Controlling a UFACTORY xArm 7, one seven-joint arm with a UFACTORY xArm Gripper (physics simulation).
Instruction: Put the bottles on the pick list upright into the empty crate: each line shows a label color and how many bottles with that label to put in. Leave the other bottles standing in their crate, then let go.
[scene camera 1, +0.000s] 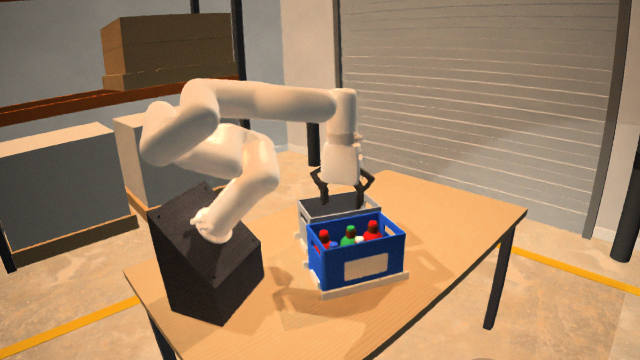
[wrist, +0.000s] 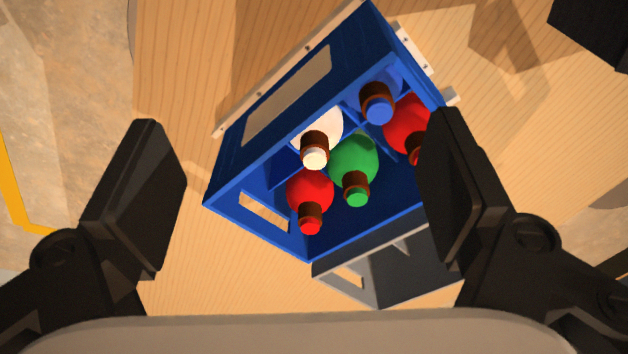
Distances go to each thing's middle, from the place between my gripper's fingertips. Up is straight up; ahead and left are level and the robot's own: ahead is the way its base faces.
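My hand relative to the white-capped bottle (wrist: 314, 143): 4 cm to the right of it, 16 cm short of it, 26 cm above it. Green bottle (wrist: 353, 163), measured from my hand: 10 cm to the left, 22 cm ahead, 26 cm below.
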